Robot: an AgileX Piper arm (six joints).
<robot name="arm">
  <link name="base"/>
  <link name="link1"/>
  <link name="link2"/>
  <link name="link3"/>
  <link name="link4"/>
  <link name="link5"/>
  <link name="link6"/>
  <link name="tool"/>
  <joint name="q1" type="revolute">
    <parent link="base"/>
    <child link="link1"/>
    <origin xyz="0 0 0.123" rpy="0 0 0"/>
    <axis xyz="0 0 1"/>
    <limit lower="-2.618" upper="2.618"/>
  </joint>
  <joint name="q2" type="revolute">
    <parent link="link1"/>
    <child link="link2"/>
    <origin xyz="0 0 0" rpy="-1.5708 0 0"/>
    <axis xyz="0 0 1"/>
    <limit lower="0" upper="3.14"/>
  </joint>
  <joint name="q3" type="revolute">
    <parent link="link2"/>
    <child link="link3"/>
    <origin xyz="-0.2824 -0.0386 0" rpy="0 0 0"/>
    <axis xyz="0 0 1"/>
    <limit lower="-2.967" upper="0"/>
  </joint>
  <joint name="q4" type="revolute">
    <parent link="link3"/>
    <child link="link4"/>
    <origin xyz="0.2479 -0.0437 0" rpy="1.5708 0 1.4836"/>
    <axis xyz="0 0 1"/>
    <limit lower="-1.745" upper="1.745"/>
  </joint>
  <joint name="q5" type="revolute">
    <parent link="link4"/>
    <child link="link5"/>
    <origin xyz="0 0 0" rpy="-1.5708 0 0"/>
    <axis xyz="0 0 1"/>
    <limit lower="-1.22" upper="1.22"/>
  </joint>
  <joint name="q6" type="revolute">
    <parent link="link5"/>
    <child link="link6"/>
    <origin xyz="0 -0.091 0" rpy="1.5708 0 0"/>
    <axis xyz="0 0 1"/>
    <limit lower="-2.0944" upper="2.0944"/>
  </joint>
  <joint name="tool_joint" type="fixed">
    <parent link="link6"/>
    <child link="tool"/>
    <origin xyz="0 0 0" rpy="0 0 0"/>
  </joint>
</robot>
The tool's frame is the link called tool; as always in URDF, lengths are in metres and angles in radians.
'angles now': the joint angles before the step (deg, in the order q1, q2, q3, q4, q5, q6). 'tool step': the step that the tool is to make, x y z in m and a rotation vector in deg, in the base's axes. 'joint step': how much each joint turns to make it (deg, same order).
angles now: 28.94, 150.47, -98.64, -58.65, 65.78, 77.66
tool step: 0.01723, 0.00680, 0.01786, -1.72, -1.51, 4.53
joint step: 0.00, -0.05, -4.33, -2.91, 0.51, -4.59
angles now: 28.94, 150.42, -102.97, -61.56, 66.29, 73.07
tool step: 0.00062, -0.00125, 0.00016, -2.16, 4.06, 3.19
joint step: -0.18, 0.00, -0.07, 0.11, 0.00, -5.81
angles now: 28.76, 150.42, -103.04, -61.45, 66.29, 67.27
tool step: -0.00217, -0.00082, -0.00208, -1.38, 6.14, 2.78
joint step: -0.16, 0.00, -0.01, 2.33, 0.10, -7.55
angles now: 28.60, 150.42, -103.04, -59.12, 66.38, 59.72
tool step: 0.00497, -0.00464, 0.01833, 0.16, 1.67, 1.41
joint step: -0.90, -2.34, -0.12, 1.15, 0.01, -4.93
